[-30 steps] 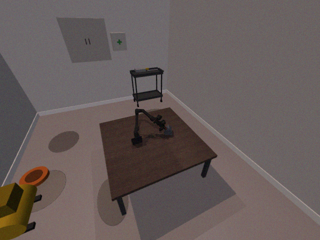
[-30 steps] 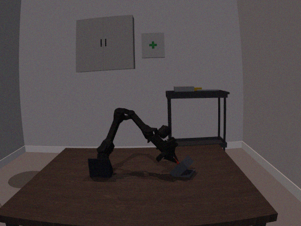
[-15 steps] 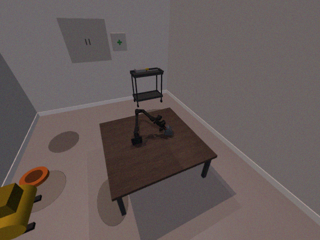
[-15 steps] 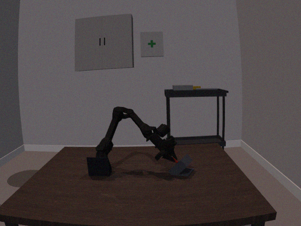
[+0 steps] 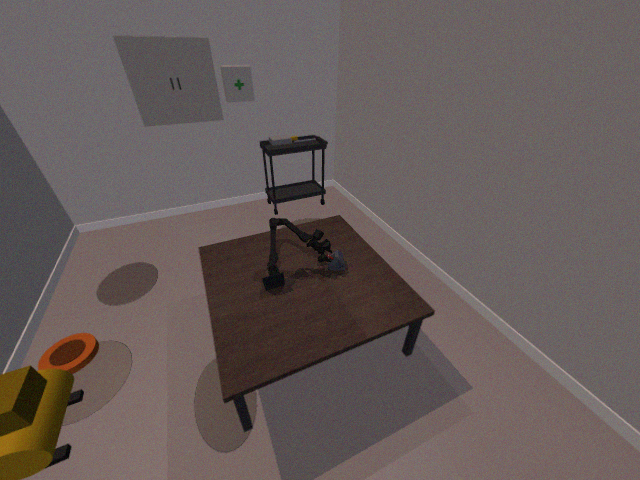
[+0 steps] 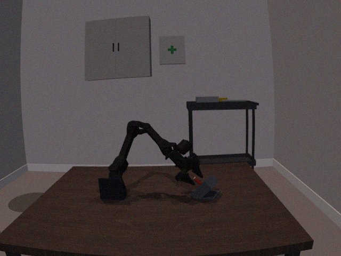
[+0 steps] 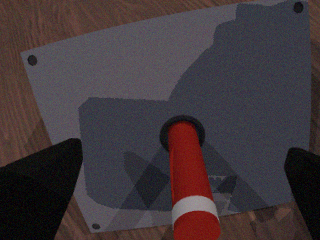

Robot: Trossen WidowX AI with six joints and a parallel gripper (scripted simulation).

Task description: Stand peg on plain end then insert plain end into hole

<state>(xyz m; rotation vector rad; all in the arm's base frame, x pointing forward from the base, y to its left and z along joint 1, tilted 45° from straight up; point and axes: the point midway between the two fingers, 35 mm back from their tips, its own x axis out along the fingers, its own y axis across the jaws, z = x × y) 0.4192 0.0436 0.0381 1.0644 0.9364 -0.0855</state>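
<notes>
My gripper tip is now 1 cm past the red peg. The rest, counted from my gripper tip: grey sloped panel: 4 cm below, 3 cm ahead, 1 cm to the right.
</notes>
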